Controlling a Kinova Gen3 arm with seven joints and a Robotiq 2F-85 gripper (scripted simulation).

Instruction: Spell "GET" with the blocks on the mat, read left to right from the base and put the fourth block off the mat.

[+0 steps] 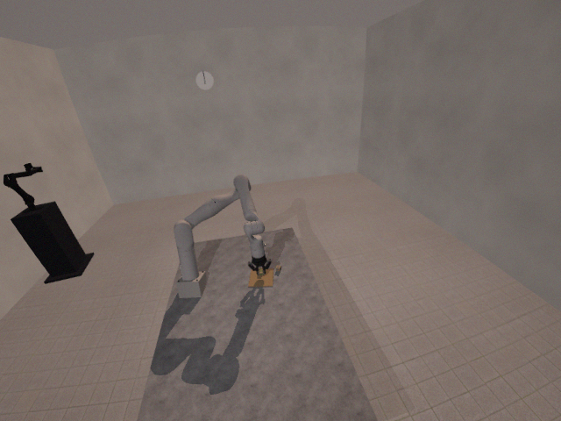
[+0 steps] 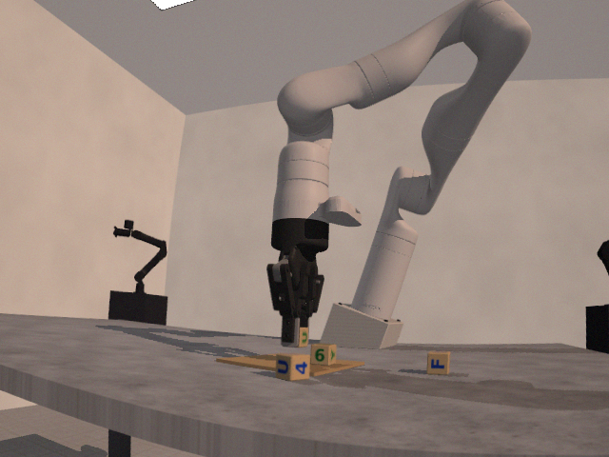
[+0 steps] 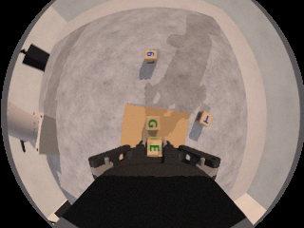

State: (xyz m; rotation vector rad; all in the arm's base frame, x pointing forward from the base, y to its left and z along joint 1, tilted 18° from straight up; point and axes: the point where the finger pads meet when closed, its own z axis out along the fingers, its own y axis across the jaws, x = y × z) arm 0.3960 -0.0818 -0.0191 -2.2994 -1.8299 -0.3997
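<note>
Right now the mat is 4 cm below my hand. Also, from my hand: E block (1 cm below); then F block (3 cm ahead, 18 cm to the left, 3 cm below).
</note>
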